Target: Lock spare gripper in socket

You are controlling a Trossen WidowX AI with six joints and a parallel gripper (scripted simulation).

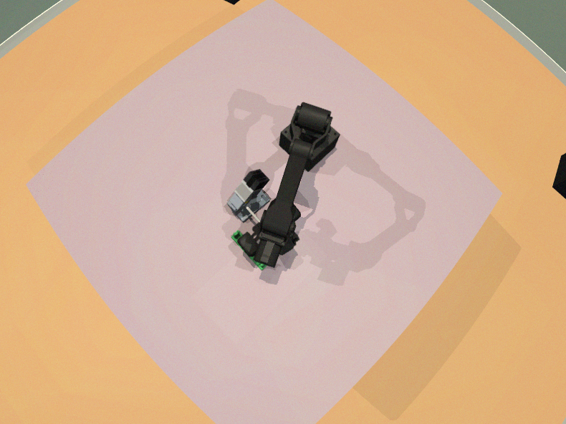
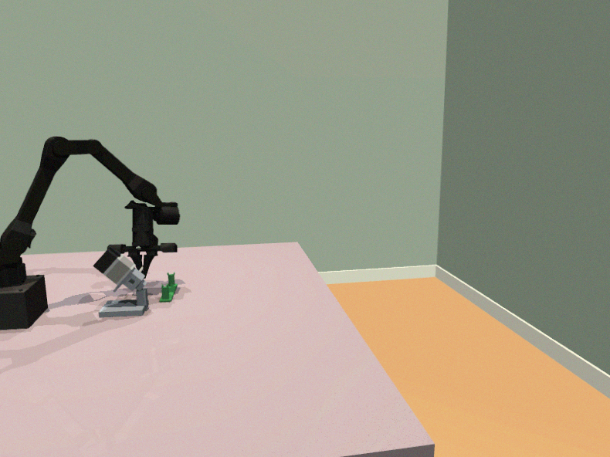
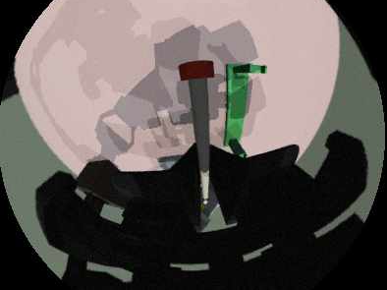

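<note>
Right now the mount is 3 cm behind my gripper tip and 10 cm to the right of it. The rest, counted from my gripper tip: spare gripper 6 cm behind, 10 cm to the right, 6 cm above; then green holder 7 cm ahead, 3 cm below.
</note>
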